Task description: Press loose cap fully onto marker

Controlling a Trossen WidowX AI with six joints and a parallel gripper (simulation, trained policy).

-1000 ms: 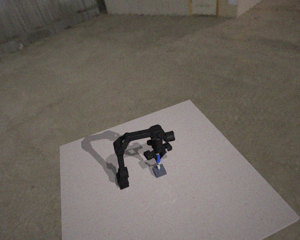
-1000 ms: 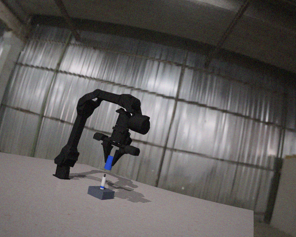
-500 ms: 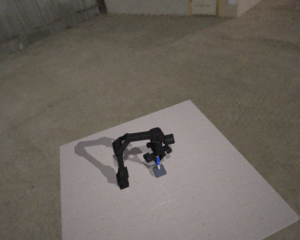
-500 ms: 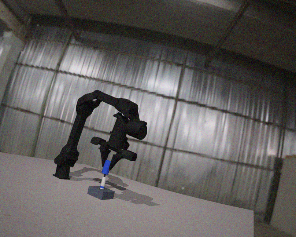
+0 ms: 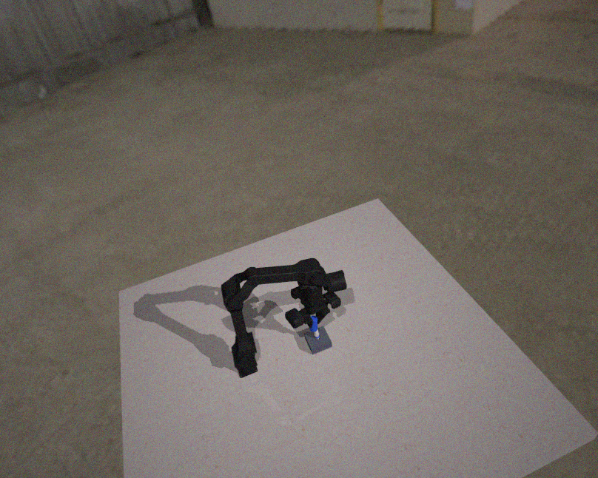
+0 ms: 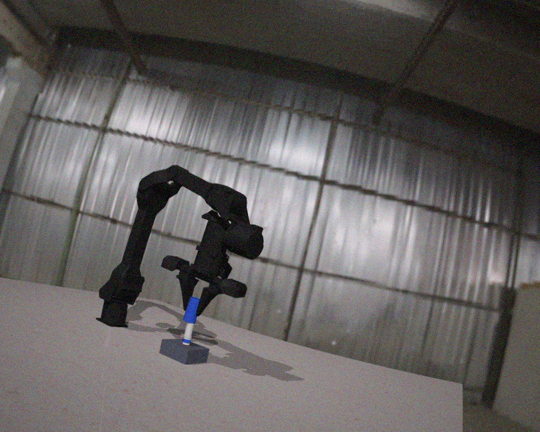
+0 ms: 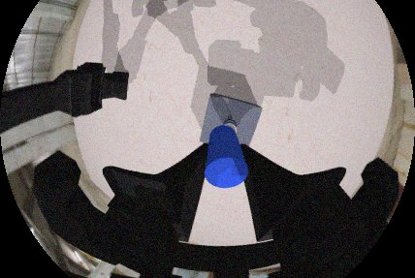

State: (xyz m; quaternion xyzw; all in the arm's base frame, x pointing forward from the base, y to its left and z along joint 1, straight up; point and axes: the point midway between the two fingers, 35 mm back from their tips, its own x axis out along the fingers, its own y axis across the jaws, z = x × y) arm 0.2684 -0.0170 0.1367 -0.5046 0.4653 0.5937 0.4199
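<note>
Right now the blue cap is 10 mm above my gripper tip. From my gripper tip the other things lie so: dark grey holder block (90 mm below).
</note>
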